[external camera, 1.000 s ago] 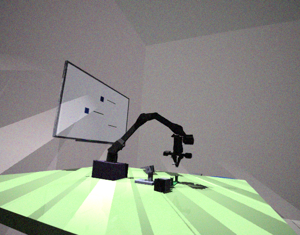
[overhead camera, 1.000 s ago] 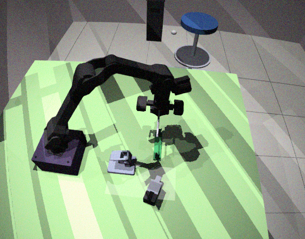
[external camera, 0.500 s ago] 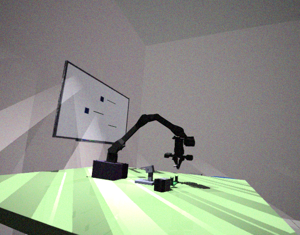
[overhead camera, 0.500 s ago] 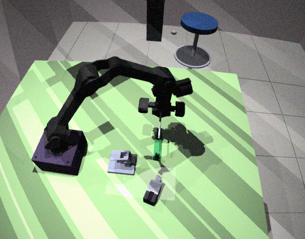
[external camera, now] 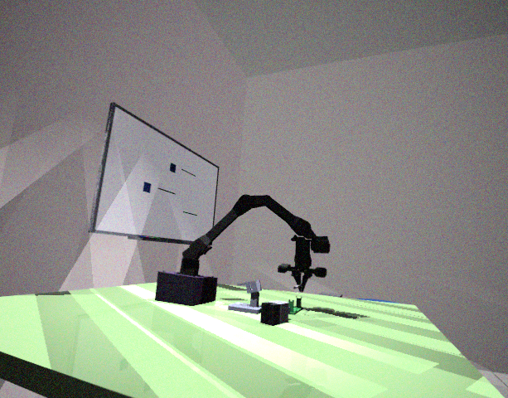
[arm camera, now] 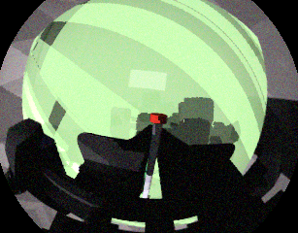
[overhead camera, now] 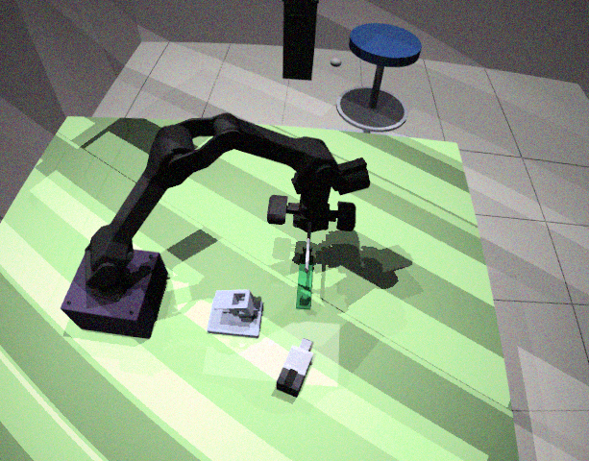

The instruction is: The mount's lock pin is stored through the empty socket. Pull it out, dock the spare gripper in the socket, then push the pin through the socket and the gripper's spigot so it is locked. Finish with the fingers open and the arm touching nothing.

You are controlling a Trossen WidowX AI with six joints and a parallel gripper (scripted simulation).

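Now: gripper tip 10 mm short of the green fixture, 100 mm to the left of it and 30 mm above it. Also, from my gripper tip: spare gripper (40 mm ahead, 310 mm to the right, 30 mm below); then grey mount (110 mm behind, 220 mm to the right, 10 mm below).
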